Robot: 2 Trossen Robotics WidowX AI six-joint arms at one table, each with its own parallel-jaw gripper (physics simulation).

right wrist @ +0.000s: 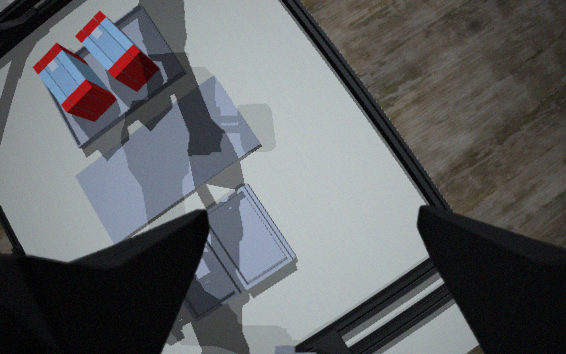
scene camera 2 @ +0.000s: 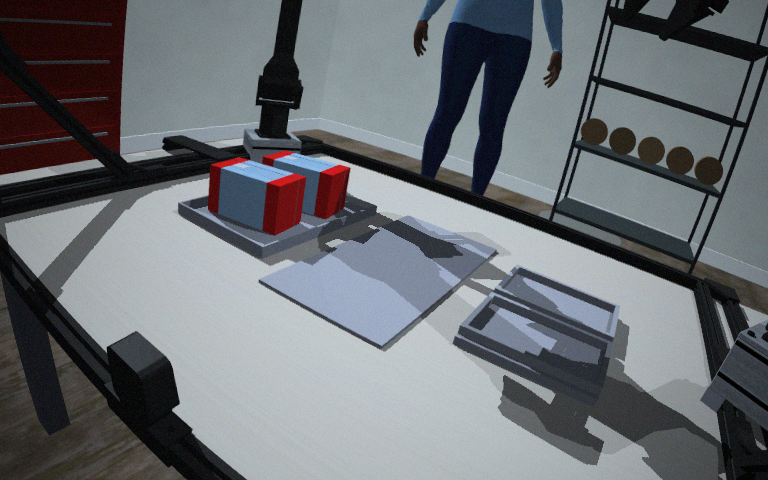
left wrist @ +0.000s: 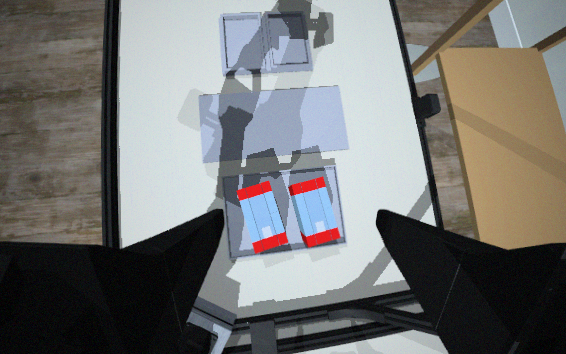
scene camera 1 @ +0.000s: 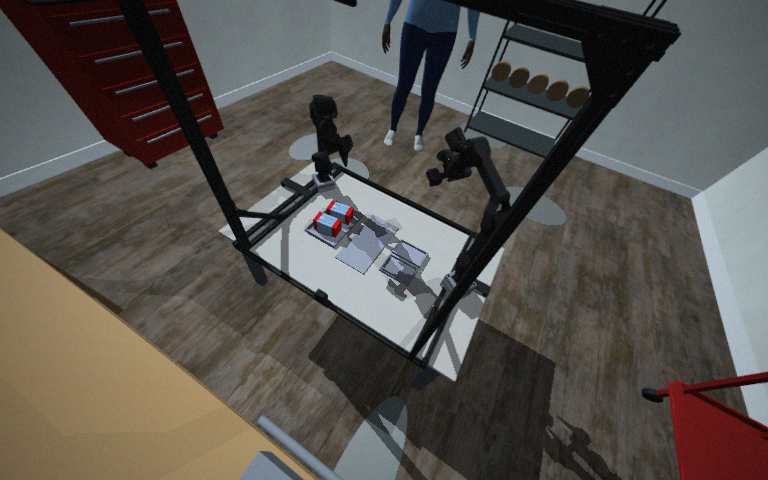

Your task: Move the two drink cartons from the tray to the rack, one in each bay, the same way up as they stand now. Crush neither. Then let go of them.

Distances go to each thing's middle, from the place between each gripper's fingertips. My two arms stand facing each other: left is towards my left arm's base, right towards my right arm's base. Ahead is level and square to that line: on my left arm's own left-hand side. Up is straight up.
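Grey tray (scene camera 2: 259, 243): from my right hand, 36 cm below, 36 cm to the left, 26 cm behind. Flat grey mat (scene camera 2: 374, 286): my right gripper 37 cm above it, 16 cm to the right of it, 21 cm past it.
Flat grey mat: from my left hand, 30 mm ahead, 190 mm to the right, 330 mm below. Grey tray: 330 mm below my left hand, 10 mm to the left of it, 20 mm behind it. By its middle, the tray is nearer to my left hand than to my right gripper.
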